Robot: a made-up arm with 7 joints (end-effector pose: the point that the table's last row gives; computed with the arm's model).
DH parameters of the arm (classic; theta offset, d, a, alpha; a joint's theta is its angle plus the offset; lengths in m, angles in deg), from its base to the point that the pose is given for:
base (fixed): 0 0.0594 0 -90
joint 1: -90 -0.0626 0.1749 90
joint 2: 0 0.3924 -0.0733 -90
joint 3: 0 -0.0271 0.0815 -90
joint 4: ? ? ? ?
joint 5: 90 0.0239 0.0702 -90
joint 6: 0 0.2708 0.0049 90
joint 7: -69.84 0 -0.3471 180
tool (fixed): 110.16 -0.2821 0 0
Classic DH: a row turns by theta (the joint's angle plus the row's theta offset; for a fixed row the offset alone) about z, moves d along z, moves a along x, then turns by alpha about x.
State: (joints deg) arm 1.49 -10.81 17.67 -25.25 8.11 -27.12 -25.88
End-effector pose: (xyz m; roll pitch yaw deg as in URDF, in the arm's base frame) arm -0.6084 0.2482 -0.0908 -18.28 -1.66 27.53
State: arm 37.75 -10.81 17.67 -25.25 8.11 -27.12 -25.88
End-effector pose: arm -0.5795 0.2482 0.2982 0.14 30.06 32.27
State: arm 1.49 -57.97 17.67 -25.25 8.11 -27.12 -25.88
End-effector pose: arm -0.5997 0.3987 0.2461 26.01 -20.55 17.15
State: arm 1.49 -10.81 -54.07 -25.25 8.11 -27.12 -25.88
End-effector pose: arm -0.1589 0.2448 -0.0845 -64.34 -63.31 41.86
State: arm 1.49 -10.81 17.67 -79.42 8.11 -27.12 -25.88
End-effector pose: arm -0.6209 -0.2144 -0.2088 -63.64 24.23 36.69
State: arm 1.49 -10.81 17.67 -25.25 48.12 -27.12 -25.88
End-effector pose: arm -0.2354 0.0638 -0.1603 -31.61 -9.69 -8.14
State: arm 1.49 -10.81 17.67 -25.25 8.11 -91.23 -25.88
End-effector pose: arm -0.3573 0.2938 0.0713 -67.48 -45.61 69.08
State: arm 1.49 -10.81 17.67 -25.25 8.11 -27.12 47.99
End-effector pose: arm -0.2567 0.0566 0.0256 -3.57 -18.01 -46.04
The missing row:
joint 4: 90 -0.2148 0.1717 -90
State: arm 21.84 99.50 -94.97 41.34 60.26 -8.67 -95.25
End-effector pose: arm -0.4745 -0.2928 -0.0113 -26.53 21.06 131.25
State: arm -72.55 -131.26 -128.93 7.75 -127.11 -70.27 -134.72
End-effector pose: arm -0.1098 0.1351 0.2184 -174.72 -41.14 18.84
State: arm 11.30 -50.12 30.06 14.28 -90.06 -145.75 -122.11
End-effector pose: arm -0.5728 -0.1572 0.6512 162.50 -44.82 170.69
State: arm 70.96 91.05 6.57 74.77 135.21 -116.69 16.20
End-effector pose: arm 0.5034 -0.5858 0.5892 -147.88 -2.48 44.89
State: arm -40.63 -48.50 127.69 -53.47 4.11 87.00 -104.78
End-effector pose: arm -0.3443 -0.0668 0.5566 143.55 -15.59 164.10
